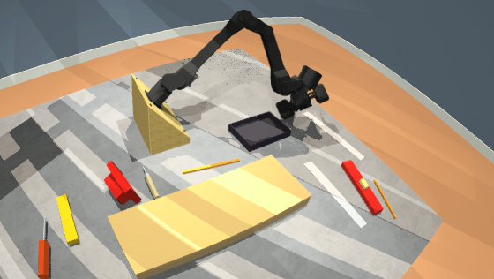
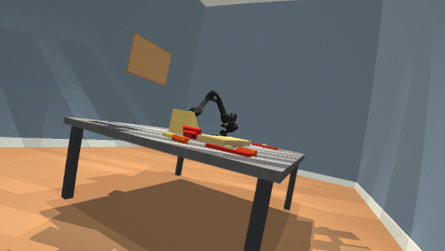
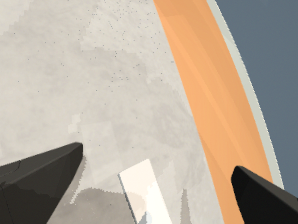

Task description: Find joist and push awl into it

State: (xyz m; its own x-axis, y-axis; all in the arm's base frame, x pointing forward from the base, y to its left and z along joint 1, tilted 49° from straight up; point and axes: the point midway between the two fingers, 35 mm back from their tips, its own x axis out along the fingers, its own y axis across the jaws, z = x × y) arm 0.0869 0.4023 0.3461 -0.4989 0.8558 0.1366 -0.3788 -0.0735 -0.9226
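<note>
Now: gripper tip 73 cm to the left of the stud finder, 15 cm short of it and 2 cm above it. Round my gripper tip: awl (63 cm to the right, 11 cm ahead, 4 cm below); dark tray (22 cm to the right, 4 cm ahead, 3 cm below); yellow bar (92 cm to the right, 18 cm ahead, 3 cm below).
</note>
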